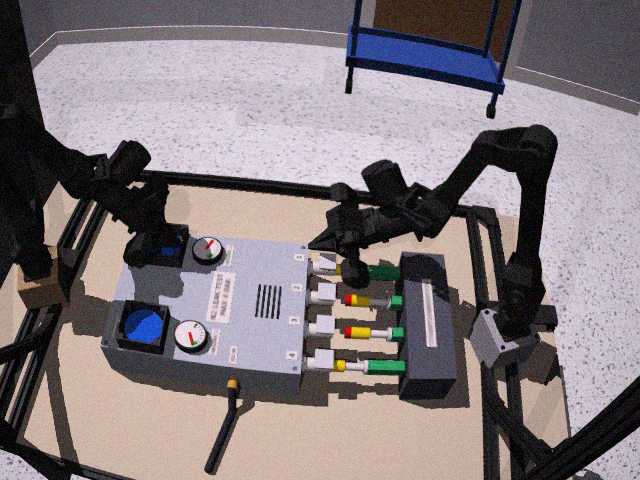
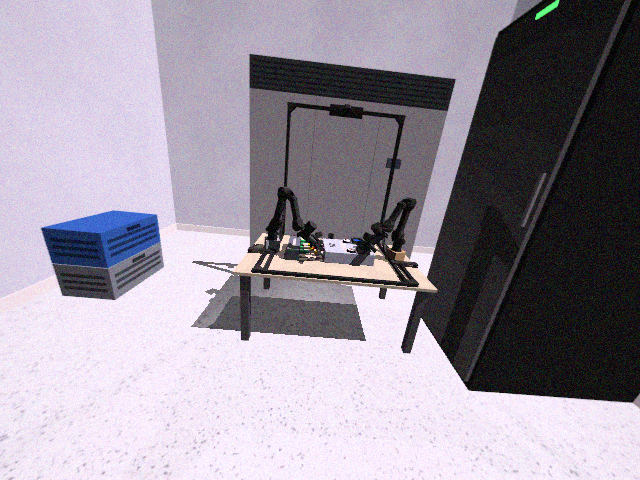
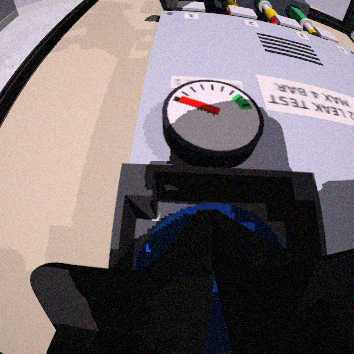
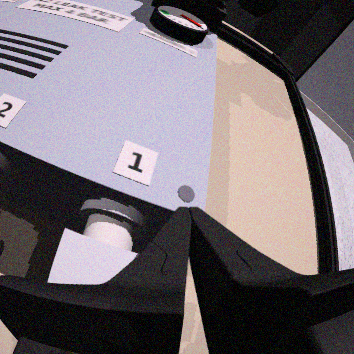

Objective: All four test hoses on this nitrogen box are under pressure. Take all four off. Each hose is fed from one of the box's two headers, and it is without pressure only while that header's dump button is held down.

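Frame: origin at the left arm's base, x left, y back, z up, level; metres.
Seen in the pictures: left gripper, fingertip midpoint: (image 1: 178, 246) (image 3: 206, 218) (image 4: 190, 12); right gripper, fingertip midpoint: (image 1: 308, 247) (image 2: 325, 251) (image 3: 167, 10) (image 4: 186, 216); left arm's base, link origin: (image 1: 37, 267) (image 2: 396, 250); right arm's base, link origin: (image 1: 511, 324) (image 2: 272, 238).
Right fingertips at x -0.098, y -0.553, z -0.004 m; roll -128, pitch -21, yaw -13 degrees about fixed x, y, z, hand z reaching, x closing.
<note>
Pixels of each thing's top centre, then the offset from my right fingertips to it. "*": a spot on its surface instead.
- nitrogen box, surface spot: (image 4: 100, 100) * dx -0.034, dy +0.061, dz +0.001 m
- far blue button, top centre: (image 3: 216, 278) (image 1: 165, 248) dx +0.070, dy +0.264, dz +0.005 m
- far gauge, surface spot: (image 3: 212, 120) (image 1: 203, 247) * dx +0.041, dy +0.191, dz +0.015 m
- Hose 2, surface spot: (image 1: 360, 300) * dx -0.132, dy -0.049, dz -0.015 m
- hose 3, surface spot: (image 1: 360, 332) * dx -0.196, dy -0.022, dz -0.015 m
- Hose 4, surface spot: (image 1: 386, 367) * dx -0.277, dy -0.036, dz -0.015 m
- Hose 1, surface spot: (image 1: 383, 272) * dx -0.086, dy -0.116, dz -0.015 m
- dark grey block, surface spot: (image 1: 439, 335) * dx -0.259, dy -0.144, dz +0.001 m
- black hose, surface spot: (image 1: 222, 434) * dx -0.297, dy +0.257, dz -0.065 m
The nitrogen box (image 1: 248, 263) (image 3: 220, 50) (image 4: 100, 100) has a far blue button (image 1: 168, 251) (image 3: 220, 206) and a near blue button (image 1: 142, 326). My left gripper (image 3: 206, 218) is shut, its tips inside the far button's collar; contact is hard to see. The far gauge (image 1: 207, 250) (image 3: 212, 120) has its needle at the end away from green; the near gauge (image 1: 190, 335) points near green. Hose 2 (image 1: 360, 300) and hose 3 (image 1: 360, 332) show red bands and stand apart from their white blocks. Hose 4 (image 1: 386, 367) meets its block. Hose 1 (image 1: 383, 272) is partly hidden. My right gripper (image 1: 310, 246) (image 4: 186, 216) is shut by the box corner near port 1.
A dark grey block (image 1: 439, 335) stands right of the box at the green hose ends. A black hose (image 1: 222, 434) leaves the box's near side. Black rails (image 1: 248, 180) edge the table. A blue cart (image 1: 423, 72) stands beyond it.
</note>
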